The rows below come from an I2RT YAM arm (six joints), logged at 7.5 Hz.
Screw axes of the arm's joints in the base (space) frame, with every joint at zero. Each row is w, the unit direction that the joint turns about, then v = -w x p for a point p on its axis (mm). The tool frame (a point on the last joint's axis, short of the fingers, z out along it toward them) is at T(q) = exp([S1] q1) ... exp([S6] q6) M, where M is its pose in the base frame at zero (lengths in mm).
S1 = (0, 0, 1, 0, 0, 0)
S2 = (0, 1, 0, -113.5, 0, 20)
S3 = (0, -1, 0, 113.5, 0, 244)
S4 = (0, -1, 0, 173.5, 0, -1)
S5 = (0, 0, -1, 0, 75, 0)
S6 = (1, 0, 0, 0, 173.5, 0)
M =
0 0 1 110.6
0 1 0 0
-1 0 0 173.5
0 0 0 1
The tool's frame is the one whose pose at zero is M.
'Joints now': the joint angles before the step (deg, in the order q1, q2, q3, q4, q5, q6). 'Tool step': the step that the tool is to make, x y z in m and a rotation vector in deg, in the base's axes. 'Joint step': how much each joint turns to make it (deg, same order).
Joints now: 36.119 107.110 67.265 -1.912 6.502 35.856
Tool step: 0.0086 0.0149 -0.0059 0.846 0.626 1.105
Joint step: 0.874 3.653 3.575 0.012 -0.874 0.634
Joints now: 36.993 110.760 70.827 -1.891 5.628 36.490
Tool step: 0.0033 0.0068 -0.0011 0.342 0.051 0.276
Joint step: 0.455 1.403 1.675 -0.140 -0.068 0.347
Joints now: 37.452 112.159 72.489 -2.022 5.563 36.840
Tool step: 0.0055 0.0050 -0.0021 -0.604 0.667 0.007
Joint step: 0.091 1.755 2.341 -1.484 0.112 0.002
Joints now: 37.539 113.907 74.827 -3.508 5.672 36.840
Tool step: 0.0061 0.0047 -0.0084 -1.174 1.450 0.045
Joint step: 0.001 2.532 2.314 -1.641 0.001 -0.065
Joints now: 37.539 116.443 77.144 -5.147 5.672 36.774
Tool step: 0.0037 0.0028 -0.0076 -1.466 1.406 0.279
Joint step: -0.003 1.899 1.662 -1.730 0.020 -0.417
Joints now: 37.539 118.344 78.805 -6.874 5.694 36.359
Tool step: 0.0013 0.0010 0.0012 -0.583 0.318 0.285
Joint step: 0.000 0.295 0.948 -1.221 0.000 -0.393
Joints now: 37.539 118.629 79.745 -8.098 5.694 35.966
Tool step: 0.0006 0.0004 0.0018 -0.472 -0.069 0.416
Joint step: -0.005 0.005 0.515 -0.684 0.018 -0.595
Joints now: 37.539 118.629 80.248 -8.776 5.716 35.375
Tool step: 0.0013 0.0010 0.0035 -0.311 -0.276 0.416
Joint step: 0.002 -0.001 0.842 -0.754 0.022 -0.589
